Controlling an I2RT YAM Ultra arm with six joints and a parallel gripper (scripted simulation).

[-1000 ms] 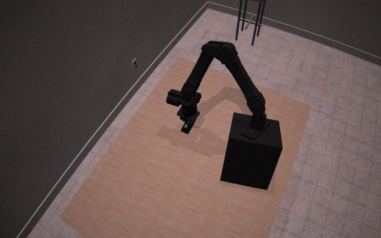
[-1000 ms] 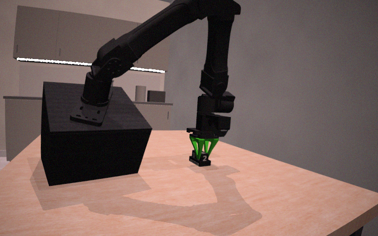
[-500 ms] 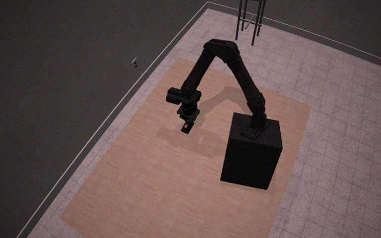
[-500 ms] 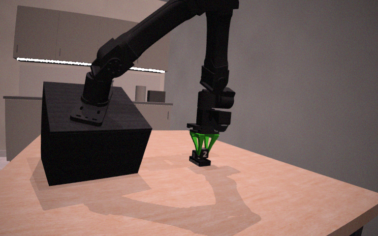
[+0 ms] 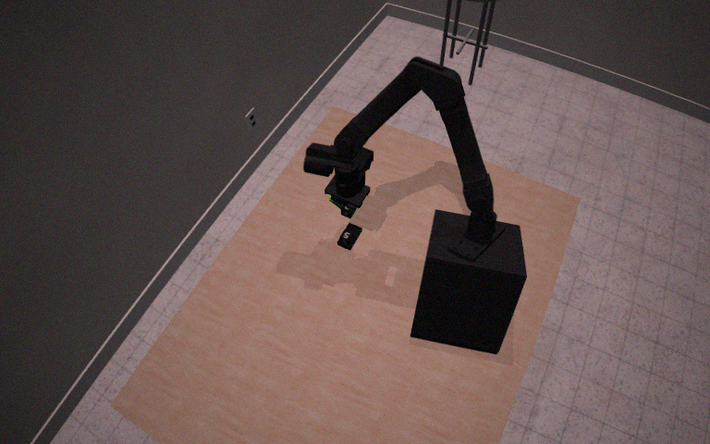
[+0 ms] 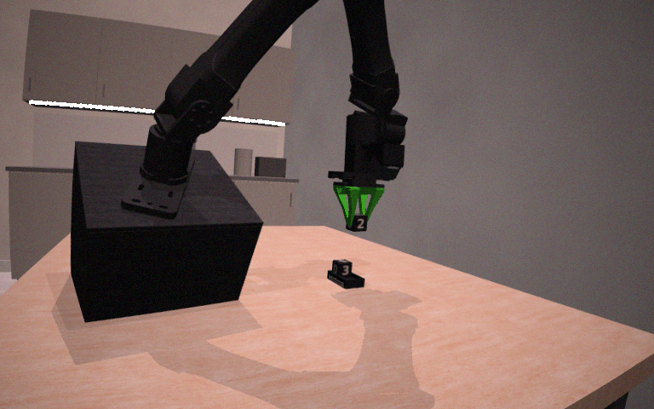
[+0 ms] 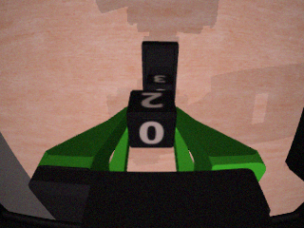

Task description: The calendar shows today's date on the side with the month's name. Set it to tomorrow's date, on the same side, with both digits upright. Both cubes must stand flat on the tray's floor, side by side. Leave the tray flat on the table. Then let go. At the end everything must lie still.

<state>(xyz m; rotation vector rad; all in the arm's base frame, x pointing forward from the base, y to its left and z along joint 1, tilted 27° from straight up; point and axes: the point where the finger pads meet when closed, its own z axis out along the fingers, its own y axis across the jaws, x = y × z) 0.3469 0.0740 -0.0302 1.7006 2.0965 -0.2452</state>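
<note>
Right now the black tray is 10 mm behind my hand, 10 mm to the left of it and 120 mm below it. Also, from my hand: black cube (right at my hand).
</note>
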